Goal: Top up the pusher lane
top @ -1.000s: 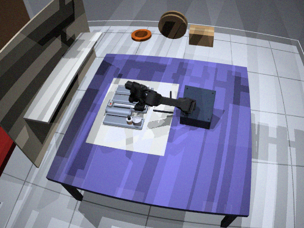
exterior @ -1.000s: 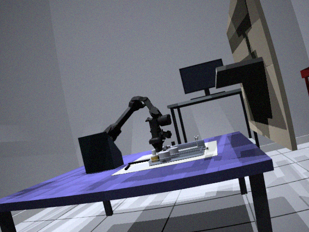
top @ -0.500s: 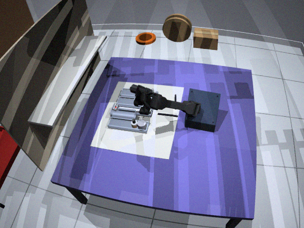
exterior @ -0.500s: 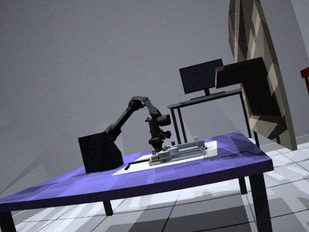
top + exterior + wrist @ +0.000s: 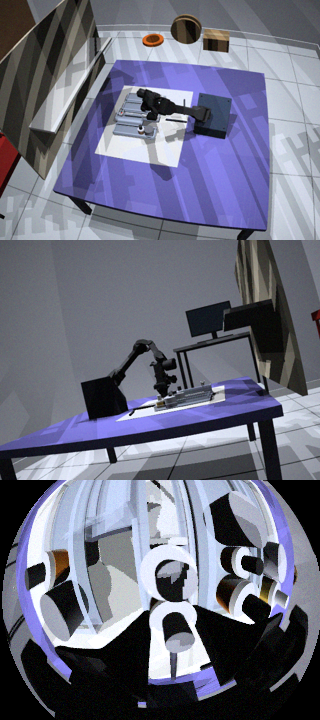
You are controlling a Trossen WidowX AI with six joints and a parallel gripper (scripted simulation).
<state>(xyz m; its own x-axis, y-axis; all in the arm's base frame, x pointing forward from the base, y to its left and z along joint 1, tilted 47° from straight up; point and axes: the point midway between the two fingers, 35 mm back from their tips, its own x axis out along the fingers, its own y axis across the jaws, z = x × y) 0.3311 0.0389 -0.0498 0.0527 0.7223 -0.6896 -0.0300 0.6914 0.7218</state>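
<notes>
The white mat lies 60 mm ahead of my gripper tip, 20 mm to the left of it and 30 mm below it. The rest, counted from my gripper tip: red mark (220 mm ahead, 50 mm to the left, 40 mm above).
</notes>
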